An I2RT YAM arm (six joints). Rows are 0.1 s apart.
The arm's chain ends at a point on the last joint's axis. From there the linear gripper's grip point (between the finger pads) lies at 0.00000 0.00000 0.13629 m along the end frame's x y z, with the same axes.
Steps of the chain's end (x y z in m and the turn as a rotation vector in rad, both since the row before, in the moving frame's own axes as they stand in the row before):
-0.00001, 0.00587, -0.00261, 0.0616, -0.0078, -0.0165
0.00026, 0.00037, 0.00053, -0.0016, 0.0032, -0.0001
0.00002, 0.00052, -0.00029, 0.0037, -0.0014, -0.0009
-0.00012, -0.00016, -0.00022, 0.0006, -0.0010, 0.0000
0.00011, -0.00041, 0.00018, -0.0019, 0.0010, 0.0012
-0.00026, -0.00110, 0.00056, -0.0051, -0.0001, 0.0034
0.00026, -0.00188, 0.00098, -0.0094, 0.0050, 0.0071
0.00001, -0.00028, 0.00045, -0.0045, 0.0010, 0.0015
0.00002, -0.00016, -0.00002, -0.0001, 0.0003, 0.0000
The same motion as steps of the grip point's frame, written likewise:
-0.00114, -0.00251, -0.00287, 0.0616, -0.0078, -0.0165
0.00070, 0.00059, 0.00053, -0.0016, 0.0032, -0.0001
-0.00017, 0.00002, -0.00029, 0.0037, -0.0014, -0.0009
-0.00026, -0.00024, -0.00022, 0.0006, -0.0010, 0.0000
0.00025, -0.00015, 0.00018, -0.0019, 0.0010, 0.0012
-0.00027, -0.00040, 0.00056, -0.0051, -0.0001, 0.0034
0.00094, -0.00060, 0.00097, -0.0094, 0.0050, 0.0071
0.00015, 0.00033, 0.00045, -0.0045, 0.0010, 0.0015
0.00006, -0.00015, -0.00002, -0.0001, 0.0003, 0.0000

